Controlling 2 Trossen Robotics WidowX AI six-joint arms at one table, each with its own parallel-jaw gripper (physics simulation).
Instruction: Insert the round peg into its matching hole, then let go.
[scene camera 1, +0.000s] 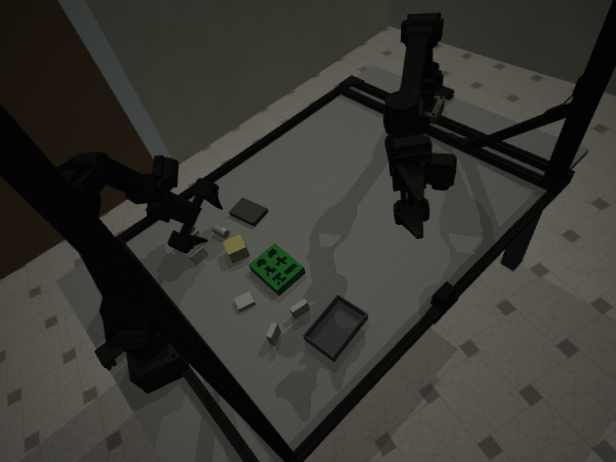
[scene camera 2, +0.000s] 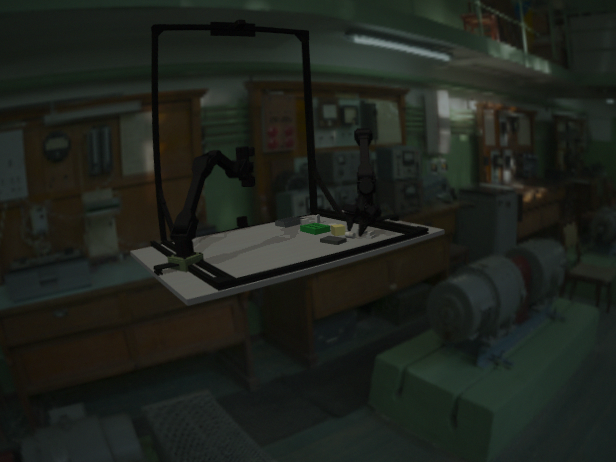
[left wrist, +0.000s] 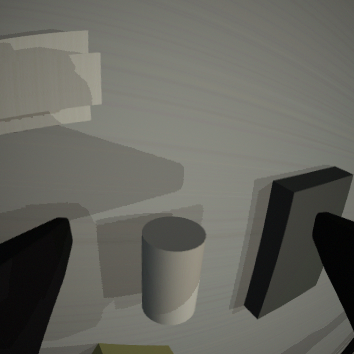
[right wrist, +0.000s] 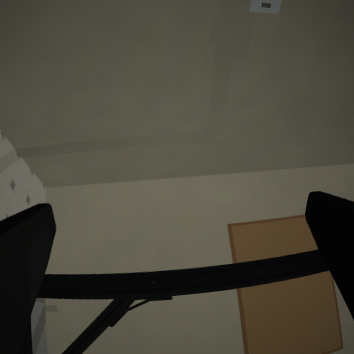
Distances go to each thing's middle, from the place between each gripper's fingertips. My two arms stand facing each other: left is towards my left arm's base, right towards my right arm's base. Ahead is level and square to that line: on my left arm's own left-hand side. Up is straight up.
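Scene:
My right gripper is 10 cm short of the dark tray (scene camera 1: 337, 325), 14 cm to the right of it and 29 cm above it. Counted from that same right hand, the dark flat block (left wrist: 287, 263) is 52 cm ahead, 2 cm to the left and 30 cm below, while the green hole board (scene camera 1: 292, 271) is 31 cm ahead, 11 cm to the left and 29 cm below.
My left hand is 9 cm to the left of the dark flat block, 3 cm past it and 1 cm above it. The green hole board is 24 cm behind my left hand and 1 cm below it, and the dark tray is 45 cm behind my left hand, 2 cm to the left of it and 1 cm below it.

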